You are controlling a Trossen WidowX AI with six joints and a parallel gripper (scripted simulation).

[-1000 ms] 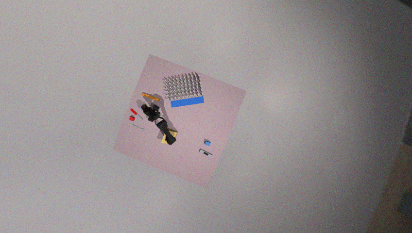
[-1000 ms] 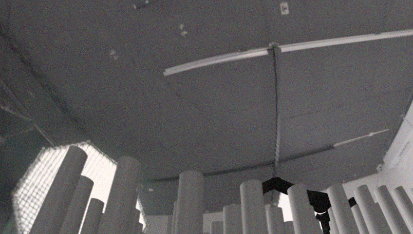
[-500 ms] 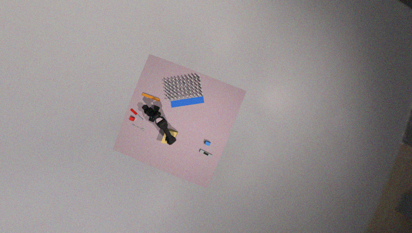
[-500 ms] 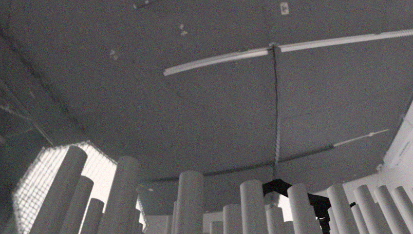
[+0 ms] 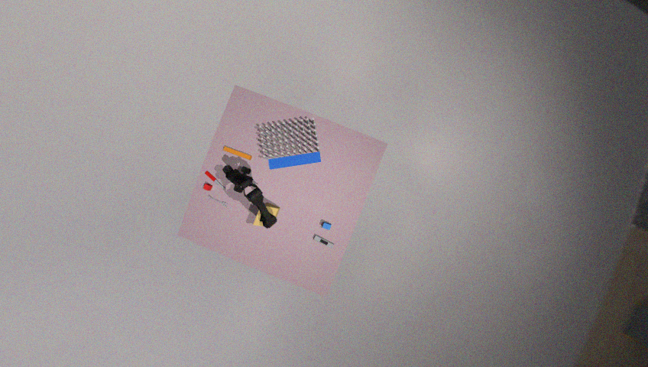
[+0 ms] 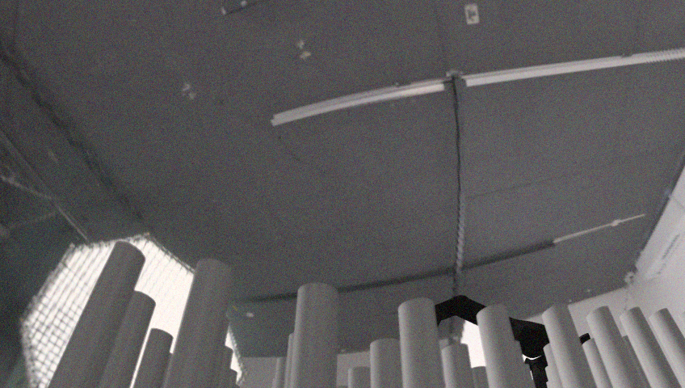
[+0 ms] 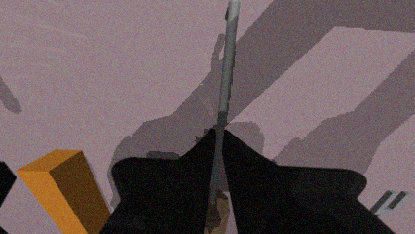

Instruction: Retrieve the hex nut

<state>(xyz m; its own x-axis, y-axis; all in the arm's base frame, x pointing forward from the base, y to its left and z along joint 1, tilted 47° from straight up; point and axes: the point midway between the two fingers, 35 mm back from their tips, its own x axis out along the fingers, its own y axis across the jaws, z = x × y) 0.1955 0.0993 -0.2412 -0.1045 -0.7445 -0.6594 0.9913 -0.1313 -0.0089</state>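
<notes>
My gripper tip is now 20 mm to the right of the thin grey rod and 10 mm below it. From my gripper tip the other things lie so: red-handled tool: 250 mm to the left, 80 mm behind, 10 mm below; then red block: 280 mm to the left, 150 mm behind, 10 mm above; then orange bar: 180 mm ahead, 140 mm to the left.
</notes>
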